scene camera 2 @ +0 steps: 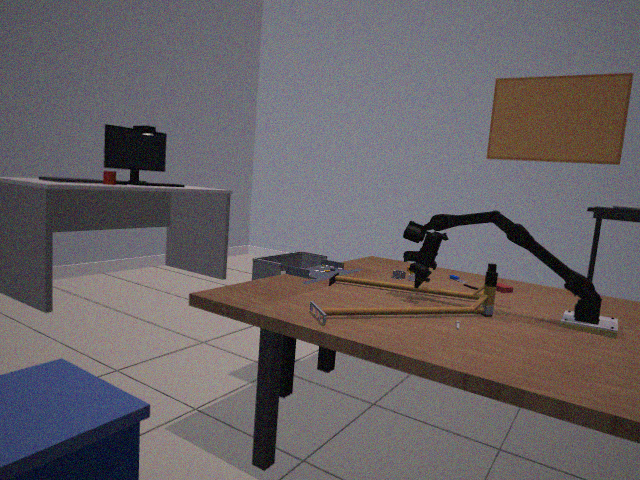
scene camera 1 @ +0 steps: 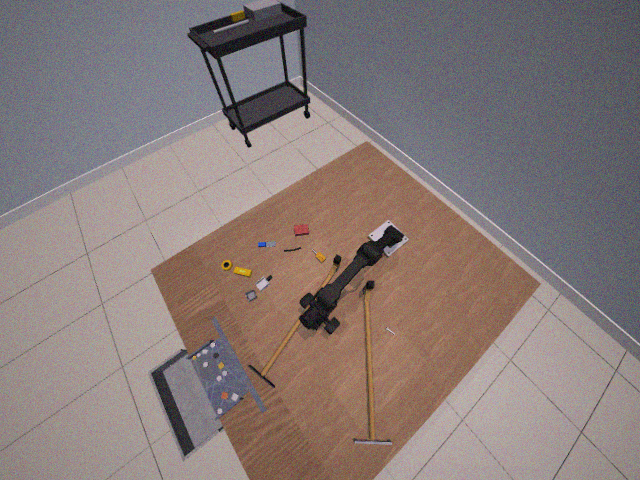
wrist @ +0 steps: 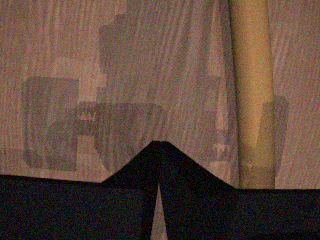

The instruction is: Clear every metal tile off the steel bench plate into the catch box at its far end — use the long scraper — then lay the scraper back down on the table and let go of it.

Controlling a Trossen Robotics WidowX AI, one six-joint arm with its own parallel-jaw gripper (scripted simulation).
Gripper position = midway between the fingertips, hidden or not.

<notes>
My gripper (scene camera 2: 415, 288) is shut, holding nothing.
My gripper shows as well in the wrist view (wrist: 159, 149).
</notes>
